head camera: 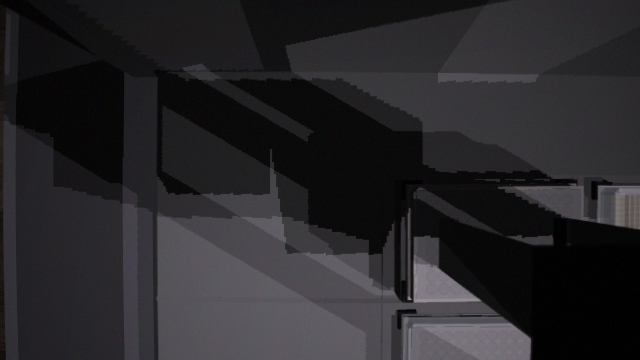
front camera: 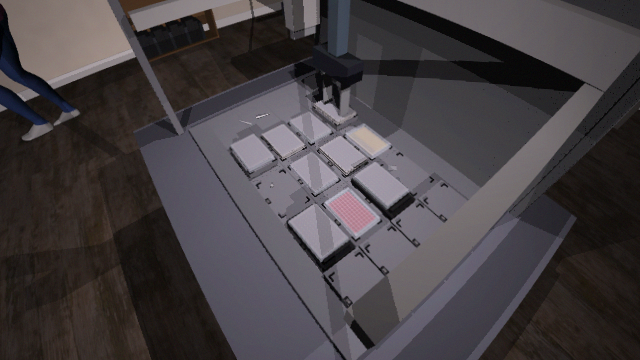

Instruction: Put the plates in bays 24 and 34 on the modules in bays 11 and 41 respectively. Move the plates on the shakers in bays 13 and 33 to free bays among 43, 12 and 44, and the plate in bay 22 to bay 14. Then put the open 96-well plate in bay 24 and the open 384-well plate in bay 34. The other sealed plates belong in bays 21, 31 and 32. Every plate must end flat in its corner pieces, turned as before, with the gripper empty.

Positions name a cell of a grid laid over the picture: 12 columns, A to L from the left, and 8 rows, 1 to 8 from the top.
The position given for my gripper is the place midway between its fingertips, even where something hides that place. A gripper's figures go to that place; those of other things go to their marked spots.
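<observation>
My gripper (front camera: G3) is at a distance of 0.94 m from the lens. I also see an open 384-well plate (front camera: G4), and for that plate it is 0.86 m from the lens.
</observation>
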